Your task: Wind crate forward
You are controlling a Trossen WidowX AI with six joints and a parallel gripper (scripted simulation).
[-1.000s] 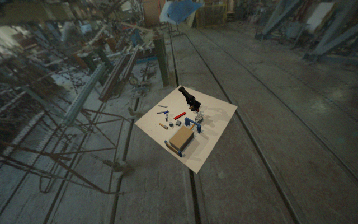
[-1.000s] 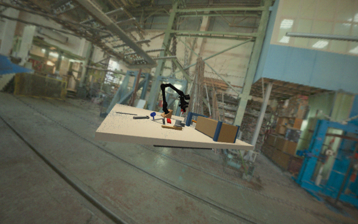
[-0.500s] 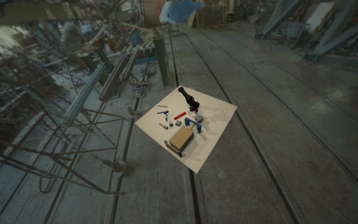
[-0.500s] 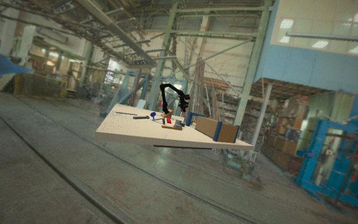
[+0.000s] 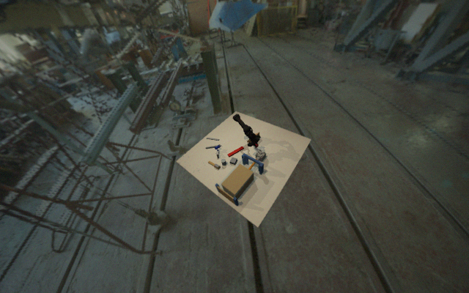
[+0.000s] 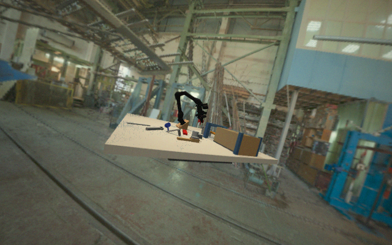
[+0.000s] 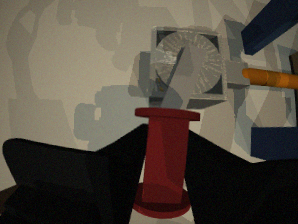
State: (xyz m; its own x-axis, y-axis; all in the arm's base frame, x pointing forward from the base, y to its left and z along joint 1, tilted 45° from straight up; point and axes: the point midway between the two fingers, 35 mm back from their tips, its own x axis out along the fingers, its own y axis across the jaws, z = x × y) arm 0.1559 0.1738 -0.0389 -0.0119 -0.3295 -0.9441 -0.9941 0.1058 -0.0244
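Right now my gripper tip is 30 mm above the winch handle, 20 mm to the right of it and 10 mm short of it. Round my gripper tip: red knob 20 mm to the right; then blue steel frame 200 mm ahead, 70 mm to the left, 30 mm below; then grey winch 100 mm below, 70 mm to the left, 20 mm ahead.
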